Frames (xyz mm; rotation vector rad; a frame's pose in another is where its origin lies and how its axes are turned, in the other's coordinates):
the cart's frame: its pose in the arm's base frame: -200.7 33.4 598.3 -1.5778 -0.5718 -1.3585
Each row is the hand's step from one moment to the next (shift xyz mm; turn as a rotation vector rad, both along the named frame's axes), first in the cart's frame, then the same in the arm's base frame.
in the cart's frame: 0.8 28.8 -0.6 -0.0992 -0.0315 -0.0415
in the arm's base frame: 23.7 -13.5 -9.3 -0.0738 0.0001 -0.0843
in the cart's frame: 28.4 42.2 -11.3 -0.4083 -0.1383 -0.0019
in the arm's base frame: 37.0 -34.9 11.2 -0.2274 0.1509 -0.3337
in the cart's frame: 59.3 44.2 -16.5 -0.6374 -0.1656 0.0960
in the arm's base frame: 44.6 -47.2 39.0 -0.2645 0.2989 -0.5326
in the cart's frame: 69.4 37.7 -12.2 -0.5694 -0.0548 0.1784
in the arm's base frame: 44.2 -42.8 51.0 -0.1137 0.3058 -0.5026
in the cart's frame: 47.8 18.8 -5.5 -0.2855 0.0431 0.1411
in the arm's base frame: 25.9 -23.8 37.8 0.0267 0.1666 -0.2735
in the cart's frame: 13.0 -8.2 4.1 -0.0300 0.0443 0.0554
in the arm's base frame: -1.2 4.3 15.3 0.0557 0.0349 -0.0402
